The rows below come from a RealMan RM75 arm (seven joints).
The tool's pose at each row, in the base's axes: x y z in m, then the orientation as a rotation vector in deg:
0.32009, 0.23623, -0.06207, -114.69, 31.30, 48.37
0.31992, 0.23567, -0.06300, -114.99, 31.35, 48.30
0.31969, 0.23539, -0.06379, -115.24, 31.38, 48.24
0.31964, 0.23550, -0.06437, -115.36, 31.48, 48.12
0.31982, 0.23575, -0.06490, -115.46, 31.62, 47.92
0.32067, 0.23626, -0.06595, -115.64, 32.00, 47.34
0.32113, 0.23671, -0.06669, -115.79, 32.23, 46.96
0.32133, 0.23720, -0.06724, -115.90, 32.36, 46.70
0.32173, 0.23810, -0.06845, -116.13, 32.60, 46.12
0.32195, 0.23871, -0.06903, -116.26, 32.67, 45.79
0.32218, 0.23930, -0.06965, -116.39, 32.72, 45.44
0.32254, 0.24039, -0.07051, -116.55, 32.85, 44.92
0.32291, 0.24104, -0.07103, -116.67, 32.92, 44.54
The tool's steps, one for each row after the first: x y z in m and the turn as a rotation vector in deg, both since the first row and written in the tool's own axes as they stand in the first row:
0.00060, 0.00092, -0.00005, -0.23, 0.18, 0.02
0.00105, 0.00165, 0.00010, -0.42, 0.33, 0.02
0.00143, 0.00194, 0.00044, -0.46, 0.49, 0.05
0.00193, 0.00199, 0.00079, -0.45, 0.71, 0.06
0.00325, 0.00175, 0.00133, -0.33, 1.27, 0.08
0.00408, 0.00162, 0.00184, -0.29, 1.64, 0.08
0.00459, 0.00154, 0.00240, -0.26, 1.89, 0.07
0.00570, 0.00148, 0.00350, -0.21, 2.42, -0.01
0.00624, 0.00133, 0.00416, -0.19, 2.70, -0.10
0.00682, 0.00122, 0.00483, -0.16, 2.98, -0.21
0.00763, 0.00089, 0.00596, -0.09, 3.40, -0.33
0.00823, 0.00059, 0.00658, -0.04, 3.70, -0.44

